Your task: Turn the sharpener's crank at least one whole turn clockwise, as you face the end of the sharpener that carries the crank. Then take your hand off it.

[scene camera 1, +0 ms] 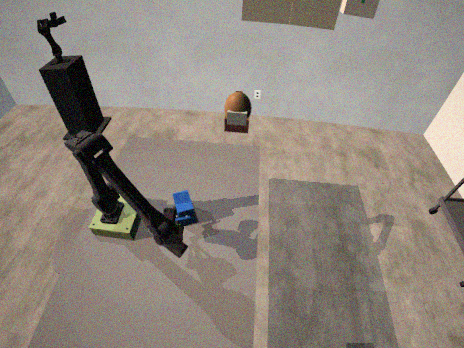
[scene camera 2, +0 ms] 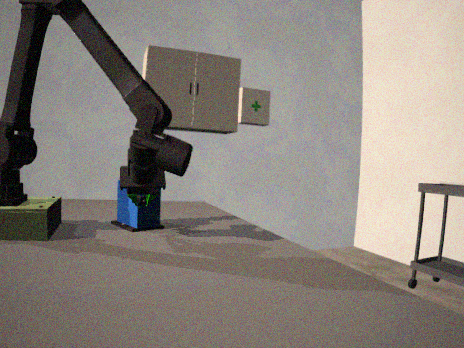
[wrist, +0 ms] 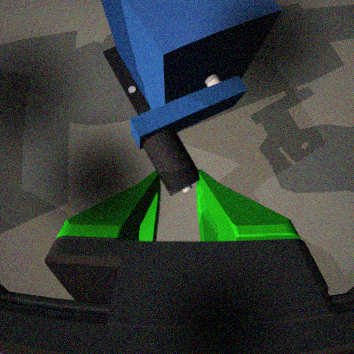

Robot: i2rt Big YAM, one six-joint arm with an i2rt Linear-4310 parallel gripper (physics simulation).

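Places are measured from the arm's base along level axes (x back, y right, z up), in centimetres.
Where they show: gripper, fingertip midpoint: (scene camera 2: pixel 141 204) (wrist: pixel 178 177); arm's base at its link origin: (scene camera 1: pixel 112 213) (scene camera 2: pixel 6 202).
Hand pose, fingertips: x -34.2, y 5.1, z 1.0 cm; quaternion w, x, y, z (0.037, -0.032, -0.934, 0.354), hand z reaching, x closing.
Things, the pixels of their top centre, and the offset from my fingertips. "spot": a spot on its surface instead.
- blue sharpener at a spot on its surface: (wrist: pixel 200 25) spot: dy -7.0, dx -1.5, dz +4.7 cm
- pale shaft pin at a spot on its surface: (wrist: pixel 212 80) spot: dy -6.4, dx -2.9, dz +0.6 cm
- black knob at its top centre: (wrist: pixel 172 158) (scene camera 2: pixel 140 195) dy -0.9, dx +0.3, dz +2.1 cm
The blue sharpener (scene camera 1: pixel 182 198) (scene camera 2: pixel 126 207) (wrist: pixel 200 25) stands upright on a dark base plate on the table. Its dark crank end shows in the wrist view. There the blue crank arm (wrist: pixel 190 106) slants from a pale shaft pin (wrist: pixel 212 80) at upper right down to the black knob (wrist: pixel 167 155) at lower left. My gripper (scene camera 2: pixel 140 198) (wrist: pixel 178 177) is shut on the knob, its green fingertips on either side of the knob's outer end. In scene camera 2 the gripper covers much of the sharpener's front and the crank. In scene camera 1 the fingers are hidden.
The arm stands on a green block (scene camera 1: pixel 112 230) (scene camera 2: pixel 22 223) to the left of the sharpener. A grey cart (scene camera 2: pixel 440 188) stands at the far right. A cabinet (scene camera 2: pixel 170 90) and a box with a green cross (scene camera 2: pixel 256 117) hang on the back wall. An orange-brown rounded object (scene camera 1: pixel 237 102) is near the wall.
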